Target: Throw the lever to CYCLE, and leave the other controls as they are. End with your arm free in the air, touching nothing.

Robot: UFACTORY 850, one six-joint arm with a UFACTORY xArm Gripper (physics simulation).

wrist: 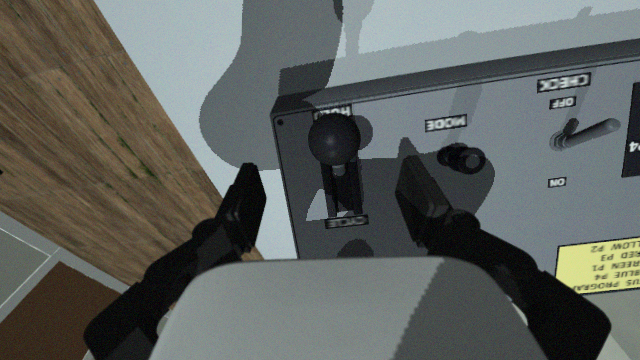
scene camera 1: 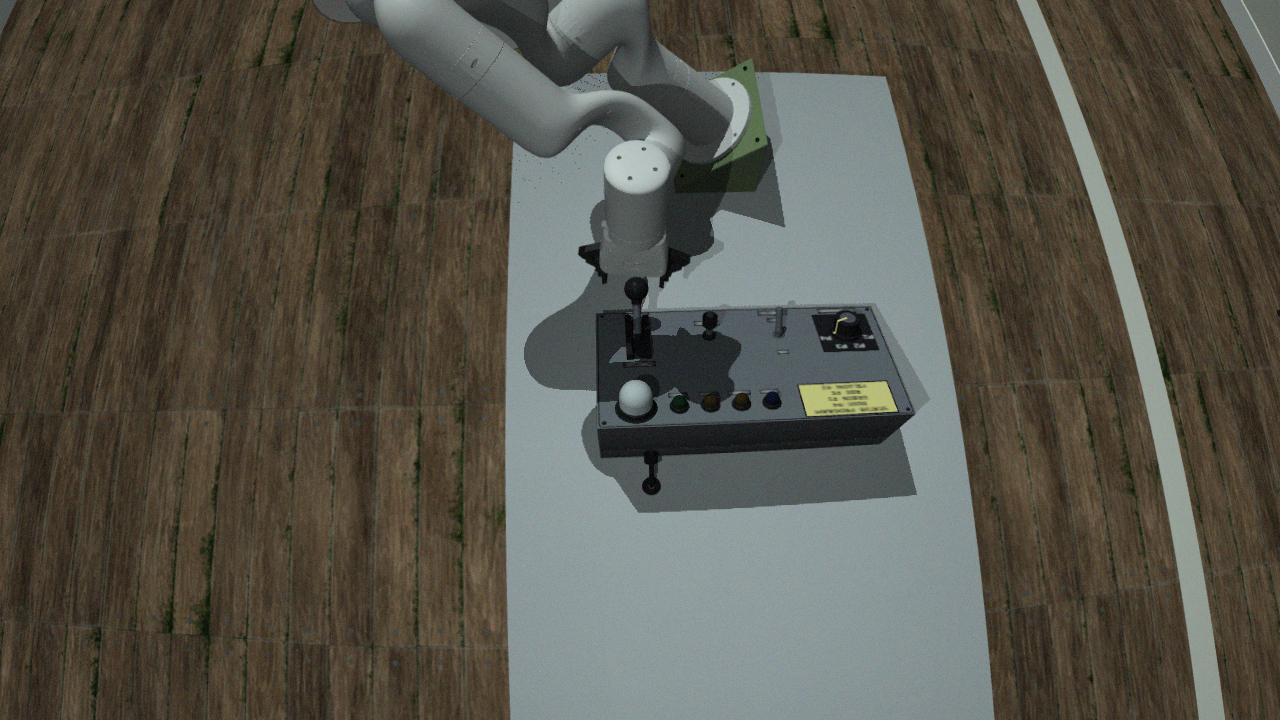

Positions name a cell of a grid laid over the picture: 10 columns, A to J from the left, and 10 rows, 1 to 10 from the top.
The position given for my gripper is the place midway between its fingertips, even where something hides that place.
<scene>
I see my gripper (scene camera 1: E4), a mode knob (wrist: H5), a lever (scene camera 1: E5) and a rotary dial (scene camera 1: G5).
The lever is seen too in the wrist view (wrist: F4). My gripper also shows in the wrist view (wrist: F5).
</scene>
